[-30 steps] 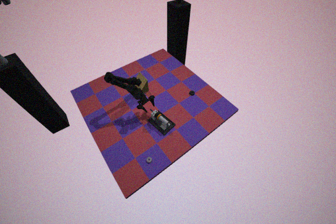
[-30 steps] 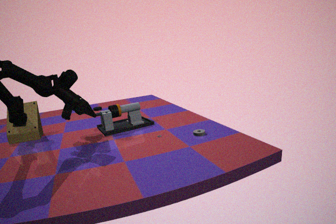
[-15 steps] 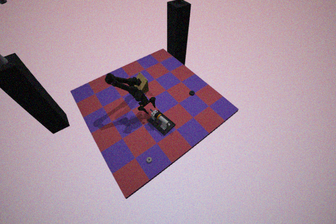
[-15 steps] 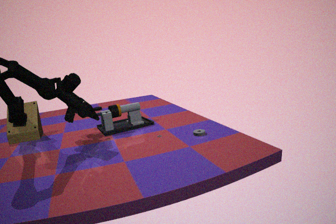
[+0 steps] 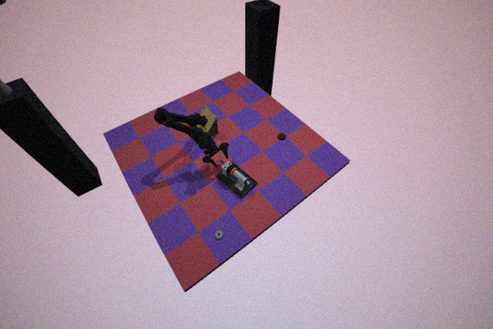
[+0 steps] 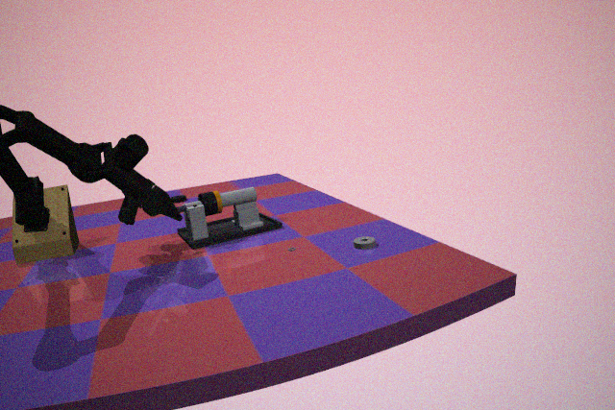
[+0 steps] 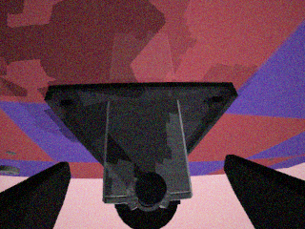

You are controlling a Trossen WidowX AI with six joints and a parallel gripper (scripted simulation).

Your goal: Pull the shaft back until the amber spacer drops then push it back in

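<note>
My gripper tip is now 60 mm short of the thin dark shaft, 10 mm to the right of it and 10 mm below it. From my gripper tip the other things lie so: grey ring: 360 mm ahead, 240 mm to the right, 60 mm below; amber spacer: 100 mm ahead, 20 mm to the left, 10 mm above.
</note>
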